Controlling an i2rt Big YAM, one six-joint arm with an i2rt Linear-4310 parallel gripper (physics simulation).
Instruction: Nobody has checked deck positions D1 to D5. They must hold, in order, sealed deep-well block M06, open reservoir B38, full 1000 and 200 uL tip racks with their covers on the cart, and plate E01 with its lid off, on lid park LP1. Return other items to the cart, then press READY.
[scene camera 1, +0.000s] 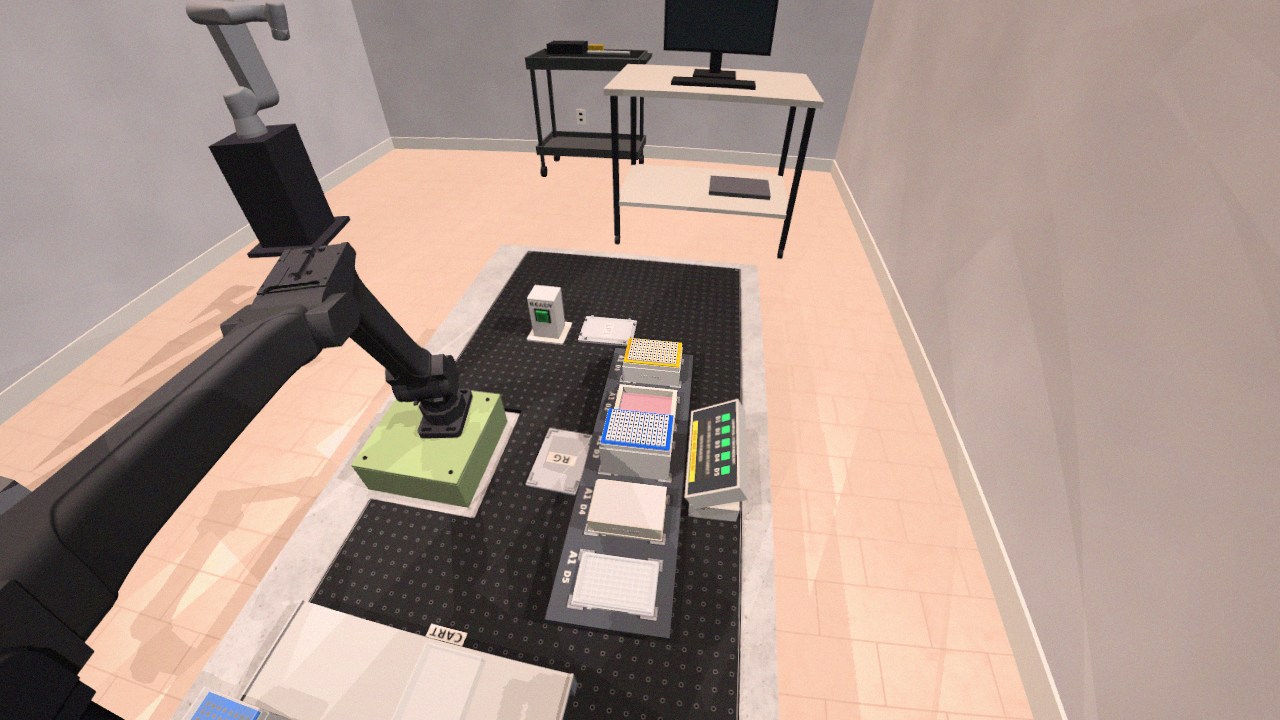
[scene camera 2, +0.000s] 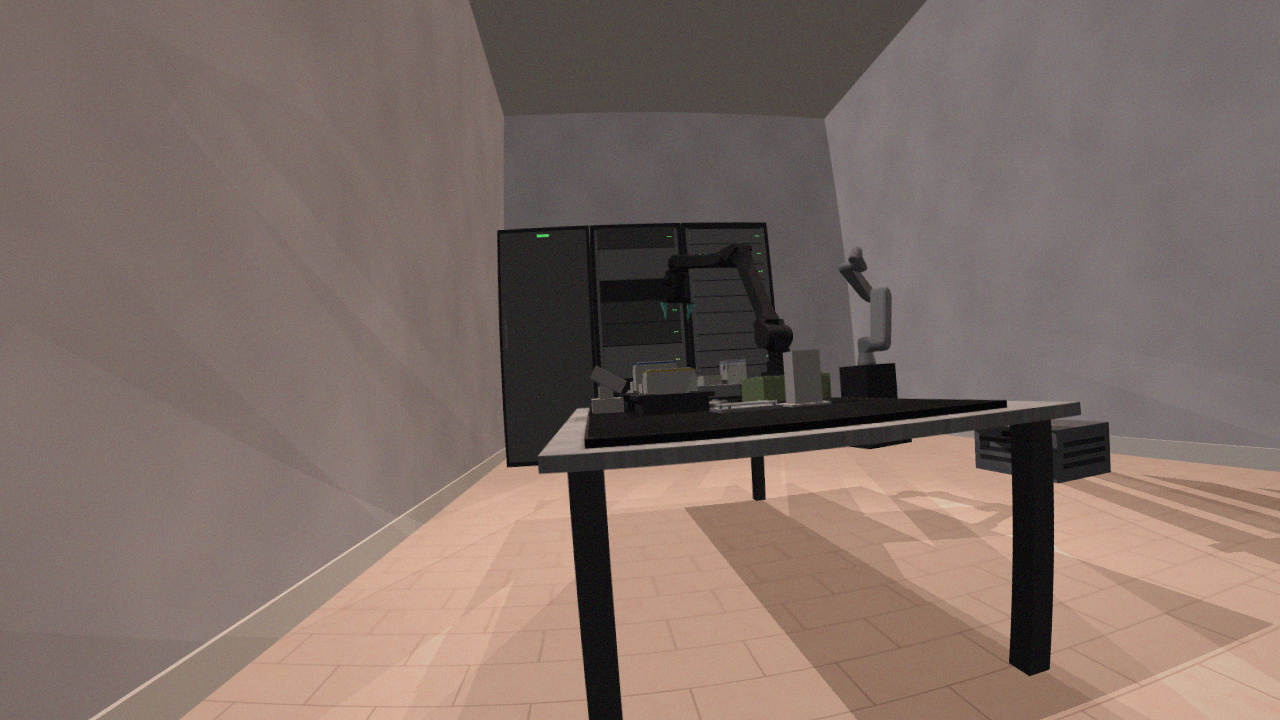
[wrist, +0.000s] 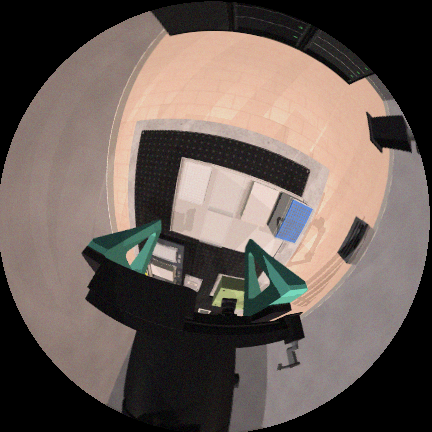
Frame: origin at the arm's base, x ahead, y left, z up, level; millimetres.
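Where they show: gripper, fingertip midpoint: (scene camera 2: 676, 320) (wrist: 203, 234); arm's base at its link origin: (scene camera 1: 447, 415) (scene camera 2: 781, 375) (wrist: 228, 302).
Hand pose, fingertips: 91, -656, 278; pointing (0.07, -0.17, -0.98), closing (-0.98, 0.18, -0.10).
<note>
Things, the pixels of their top centre, and the offset from my fingertips, as dx, dy, dz. "spot": a spot on its surface instead.
- cart at its top centre: (wrist: 235, 215) -53, +93, -288
- yellow-topped tip rack at its top centre: (scene camera 1: 653, 350) (scene camera 2: 668, 368) +344, +804, -242
- open reservoir with pink liquid, top centre: (scene camera 1: 645, 401) +323, +681, -275
- blue-topped tip rack at its top centre: (scene camera 1: 638, 426) (scene camera 2: 653, 361) +301, +559, -208
- white block at its top centre: (scene camera 1: 627, 503) (wrist: 161, 272) +280, +437, -264
- pale block at its top centre: (wrist: 259, 205) (scene camera 2: 709, 375) -120, +40, -252
- blue-topped rack at its top centre: (wrist: 295, 224) (scene camera 2: 732, 360) -226, +64, -190
- green READY button at a spot on its surface: (scene camera 1: 541, 316) spot: +69, +976, -271
- white pad at its top centre: (scene camera 2: 744, 402) (scene camera 1: 608, 327) +236, +1006, -336
- READY box at its top centre: (scene camera 2: 800, 351) (scene camera 1: 544, 292) +77, +1013, -224
- RG pad at its top centre: (scene camera 1: 561, 457) (wrist: 191, 284) +145, +590, -340
- panel with green lights, surface spot: (scene camera 1: 714, 452) spot: +438, +518, -237
My gripper (scene camera 2: 677, 312) (wrist: 203, 234) is open and empty, high above the cart (scene camera 1: 331, 658) (wrist: 180, 210). In scene camera 1, a yellow-topped tip rack (scene camera 1: 653, 353) is at D1, an open reservoir with pink liquid (scene camera 1: 646, 402) at D2, a blue-topped tip rack (scene camera 1: 637, 429) at D3, a white block (scene camera 1: 627, 507) at D4 and a white plate (scene camera 1: 615, 582) at D5. The cart bears a white plate (wrist: 195, 184), a pale block (wrist: 259, 201), clear flat pieces and a blue-topped rack (scene camera 1: 219, 707) (wrist: 295, 221). The green READY button (scene camera 1: 541, 316) faces scene camera 1. Item codes are unreadable.
A white pad (scene camera 1: 607, 329) lies beside the READY box (scene camera 2: 802, 376). The RG pad (scene camera 1: 556, 460) lies left of the deck strip. A panel with green lights (scene camera 1: 714, 452) stands right of it. The arm's green base (scene camera 1: 429, 447) stands at the left.
</note>
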